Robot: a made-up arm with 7 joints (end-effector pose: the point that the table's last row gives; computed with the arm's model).
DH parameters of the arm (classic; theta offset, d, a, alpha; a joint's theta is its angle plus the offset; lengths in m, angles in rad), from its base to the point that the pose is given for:
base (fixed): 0 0.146 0 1.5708
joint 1: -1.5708 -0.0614 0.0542 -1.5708
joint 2: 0 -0.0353 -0.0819 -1.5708
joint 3: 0 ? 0.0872 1.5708
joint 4: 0 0.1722 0.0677 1.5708
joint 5: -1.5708 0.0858 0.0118 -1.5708
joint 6: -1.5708 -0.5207 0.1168 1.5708
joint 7: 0 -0.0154 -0.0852 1.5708
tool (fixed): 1.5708 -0.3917 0 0
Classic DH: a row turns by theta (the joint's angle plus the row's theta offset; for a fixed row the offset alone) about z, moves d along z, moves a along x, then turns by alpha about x.
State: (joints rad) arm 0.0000 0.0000 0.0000 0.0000 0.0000 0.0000 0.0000
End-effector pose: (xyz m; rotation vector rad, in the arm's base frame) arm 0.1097 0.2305 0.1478 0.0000 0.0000 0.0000
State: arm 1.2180 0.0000 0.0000 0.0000 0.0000 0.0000 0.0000
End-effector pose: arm 0.0362 0.2305 0.2496 0.0000 -1.2180 0.0000
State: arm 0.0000 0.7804 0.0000 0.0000 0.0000 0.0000 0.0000
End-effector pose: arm 0.1097 0.1422 0.2506 0.7804 0.0000 0.0000
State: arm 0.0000 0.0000 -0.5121 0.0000 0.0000 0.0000 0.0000
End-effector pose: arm 0.1038 0.2305 0.2222 0.0000 -0.5121 0.0000
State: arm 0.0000 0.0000 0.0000 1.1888 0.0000 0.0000 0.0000
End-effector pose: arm 0.1097 0.2473 0.0004 1.1888 0.0000 0.0000
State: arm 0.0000 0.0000 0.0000 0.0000 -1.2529 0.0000 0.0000
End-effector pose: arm 0.2509 0.2305 0.0850 0.0000 1.2529 0.0000
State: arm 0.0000 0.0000 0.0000 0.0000 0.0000 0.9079 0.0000
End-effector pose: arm 0.0907 0.2548 0.1478 0.0000 0.0000 -0.9079
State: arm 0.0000 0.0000 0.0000 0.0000 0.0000 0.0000 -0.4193
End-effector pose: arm 0.1097 0.0637 0.1470 -0.4193 0.0000 0.0000
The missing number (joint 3, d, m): 0.2865
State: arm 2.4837 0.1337 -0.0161 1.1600 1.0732 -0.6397 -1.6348
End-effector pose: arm 0.3454 -0.1773 0.3854 -1.0228 2.5372 1.2889
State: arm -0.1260 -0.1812 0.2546 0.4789 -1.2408 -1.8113 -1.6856
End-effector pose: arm 0.5359 0.4409 -0.5748 0.3130 -0.4514 1.3539
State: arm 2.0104 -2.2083 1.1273 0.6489 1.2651 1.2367 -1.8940
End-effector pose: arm 0.7716 0.1262 -0.3082 -0.9712 -0.2134 2.6013
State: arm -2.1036 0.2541 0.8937 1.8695 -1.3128 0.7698 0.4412
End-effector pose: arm -0.2620 0.4701 0.1047 -0.6486 -1.1182 1.2240
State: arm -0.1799 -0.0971 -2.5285 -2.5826 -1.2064 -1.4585 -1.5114
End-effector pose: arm -0.7704 0.3053 0.4575 -1.2646 0.3875 -1.3194
